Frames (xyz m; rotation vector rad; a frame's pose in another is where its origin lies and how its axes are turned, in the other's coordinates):
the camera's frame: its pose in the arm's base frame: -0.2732 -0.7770 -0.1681 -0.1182 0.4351 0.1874
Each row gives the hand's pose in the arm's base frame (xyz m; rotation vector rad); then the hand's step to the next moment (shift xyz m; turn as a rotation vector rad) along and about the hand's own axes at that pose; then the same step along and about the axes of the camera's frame.
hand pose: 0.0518 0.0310 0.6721 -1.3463 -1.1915 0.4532
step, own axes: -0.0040 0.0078 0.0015 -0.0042 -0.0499 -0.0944
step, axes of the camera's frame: 0.0037 0.0000 -0.0081 0.0169 -0.0781 0.0709
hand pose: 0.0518 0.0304 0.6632 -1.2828 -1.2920 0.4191
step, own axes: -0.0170 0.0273 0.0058 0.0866 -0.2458 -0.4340
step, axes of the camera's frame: 0.0141 -0.0002 -0.0295 0.0874 -0.2889 0.4064
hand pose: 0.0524 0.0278 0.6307 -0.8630 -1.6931 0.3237
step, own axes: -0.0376 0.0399 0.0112 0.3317 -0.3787 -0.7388
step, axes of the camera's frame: 0.0310 0.0066 -0.0461 0.1265 -0.3494 0.8131
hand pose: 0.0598 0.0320 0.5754 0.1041 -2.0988 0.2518
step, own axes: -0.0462 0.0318 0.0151 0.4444 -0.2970 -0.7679
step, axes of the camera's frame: 0.0311 0.0284 -0.0400 0.0548 -0.2598 0.8971
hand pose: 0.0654 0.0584 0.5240 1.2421 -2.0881 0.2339
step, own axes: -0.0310 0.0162 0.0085 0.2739 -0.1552 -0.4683
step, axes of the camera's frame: 0.0070 0.0291 -0.0200 0.0124 -0.1430 0.5457
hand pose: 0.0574 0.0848 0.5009 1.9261 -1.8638 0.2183
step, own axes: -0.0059 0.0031 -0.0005 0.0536 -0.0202 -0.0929
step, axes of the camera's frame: -0.0016 0.0063 -0.0017 -0.0075 -0.0256 0.1058
